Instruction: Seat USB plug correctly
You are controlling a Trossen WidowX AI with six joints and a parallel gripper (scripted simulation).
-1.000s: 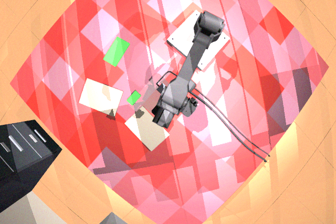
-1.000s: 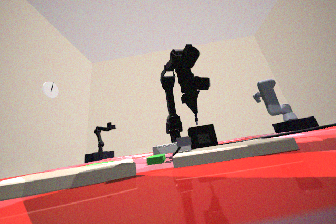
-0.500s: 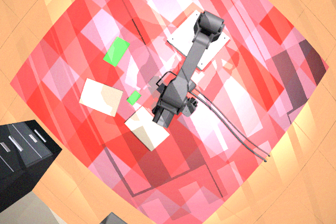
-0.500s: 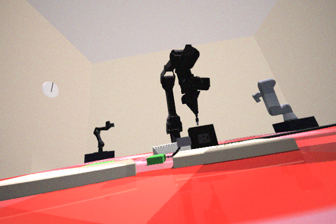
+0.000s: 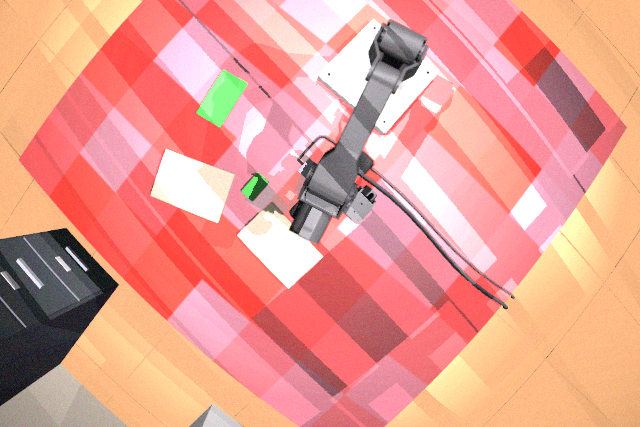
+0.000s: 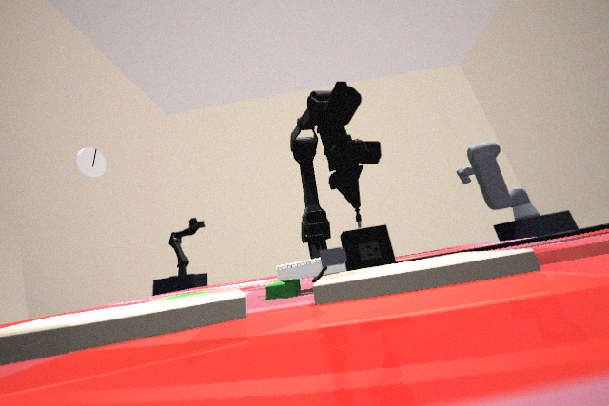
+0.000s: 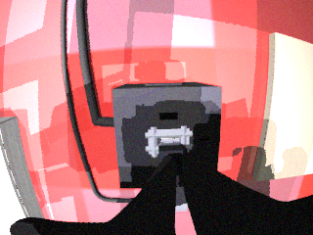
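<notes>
My gripper tip is now 20 mm above the USB plug. Also, from my gripper tip: green block: 130 mm to the right, 130 mm ahead, 110 mm below; then green card: 350 mm to the right, 110 mm below, 40 mm ahead.
</notes>
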